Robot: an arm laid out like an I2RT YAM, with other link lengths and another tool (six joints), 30 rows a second.
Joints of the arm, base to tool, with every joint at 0 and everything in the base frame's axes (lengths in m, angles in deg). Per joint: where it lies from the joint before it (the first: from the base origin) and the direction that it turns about. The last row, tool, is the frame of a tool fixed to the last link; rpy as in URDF.
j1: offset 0.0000 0.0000 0.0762 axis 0 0 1
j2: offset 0.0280 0.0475 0.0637 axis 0 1 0
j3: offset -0.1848 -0.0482 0.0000 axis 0 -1 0
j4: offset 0.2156 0.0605 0.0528 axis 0 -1 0
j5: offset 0.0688 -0.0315 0.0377 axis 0 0 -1
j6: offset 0.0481 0.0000 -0.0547 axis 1 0 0
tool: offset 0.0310 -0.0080 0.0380 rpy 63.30 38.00 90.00
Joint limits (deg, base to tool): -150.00..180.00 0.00..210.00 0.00..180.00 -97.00..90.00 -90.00..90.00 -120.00..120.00
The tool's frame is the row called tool.
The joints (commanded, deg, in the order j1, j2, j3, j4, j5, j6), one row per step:
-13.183, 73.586, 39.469, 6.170, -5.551, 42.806
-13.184, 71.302, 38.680, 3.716, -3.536, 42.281
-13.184, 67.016, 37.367, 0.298, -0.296, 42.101
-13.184, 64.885, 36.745, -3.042, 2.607, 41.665
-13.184, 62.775, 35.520, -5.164, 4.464, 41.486
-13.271, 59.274, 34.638, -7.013, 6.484, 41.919
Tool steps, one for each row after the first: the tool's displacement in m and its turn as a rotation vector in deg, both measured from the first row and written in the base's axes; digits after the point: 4 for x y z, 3 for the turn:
-0.0073, -0.0010, 0.0017, -1.173, 1.217, -1.524
-0.0194, -0.0028, 0.0076, -2.743, 2.047, -4.275
-0.0283, -0.0046, 0.0073, -4.157, 4.260, -6.534
-0.0364, -0.0052, 0.0056, -5.002, 5.740, -7.995
-0.0450, -0.0065, 0.0123, -5.728, 5.143, -10.092

